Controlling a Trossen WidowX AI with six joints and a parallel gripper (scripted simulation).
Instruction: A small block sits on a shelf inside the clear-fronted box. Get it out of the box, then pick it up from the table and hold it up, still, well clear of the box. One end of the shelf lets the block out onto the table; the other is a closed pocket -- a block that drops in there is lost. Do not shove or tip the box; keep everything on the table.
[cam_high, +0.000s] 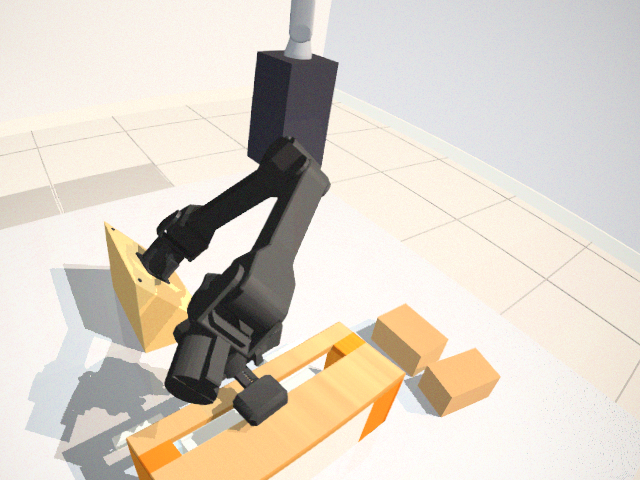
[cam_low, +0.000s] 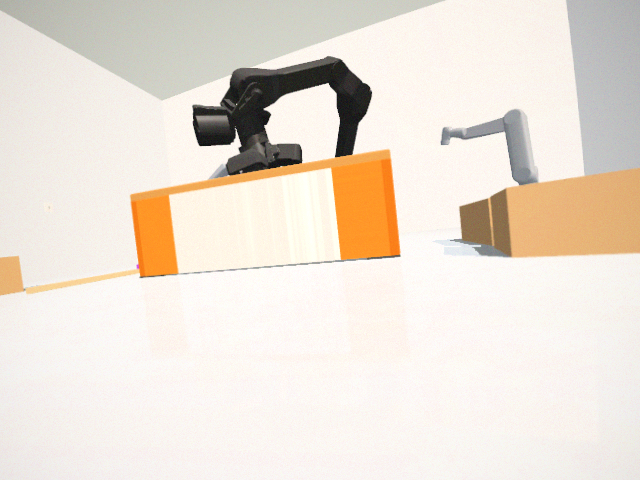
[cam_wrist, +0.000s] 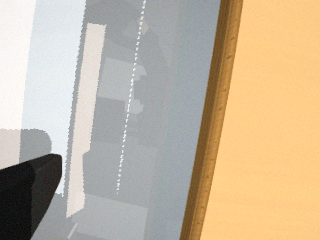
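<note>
My gripper tip is now 5 cm short of the green block and 3 cm to the right of it.
</note>
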